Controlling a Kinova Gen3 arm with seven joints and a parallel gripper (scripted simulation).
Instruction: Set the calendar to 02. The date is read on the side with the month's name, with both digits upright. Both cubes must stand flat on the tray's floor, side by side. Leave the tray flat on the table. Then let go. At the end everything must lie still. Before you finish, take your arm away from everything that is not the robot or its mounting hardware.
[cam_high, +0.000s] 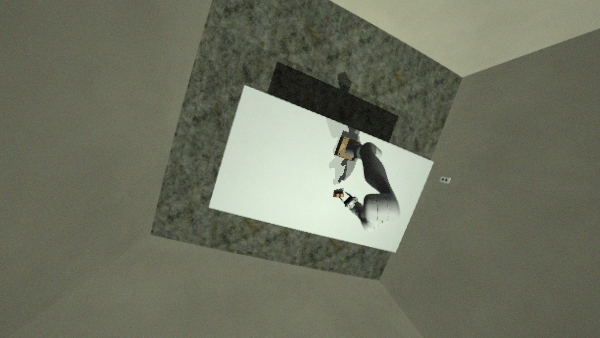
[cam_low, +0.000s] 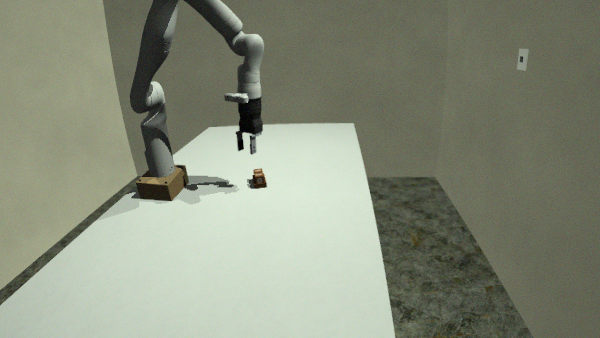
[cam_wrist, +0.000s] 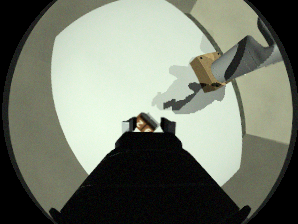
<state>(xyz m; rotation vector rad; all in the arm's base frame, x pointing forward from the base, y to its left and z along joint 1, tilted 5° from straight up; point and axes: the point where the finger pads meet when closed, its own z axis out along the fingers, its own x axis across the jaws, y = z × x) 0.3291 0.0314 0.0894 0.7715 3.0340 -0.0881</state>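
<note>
My hand is 30 mm short of the brown calendar cube, 10 mm to the right of it and 120 mm above it. From my hand the other things lie so: brown tray 20 mm ahead, 20 mm to the left, 140 mm below.
</note>
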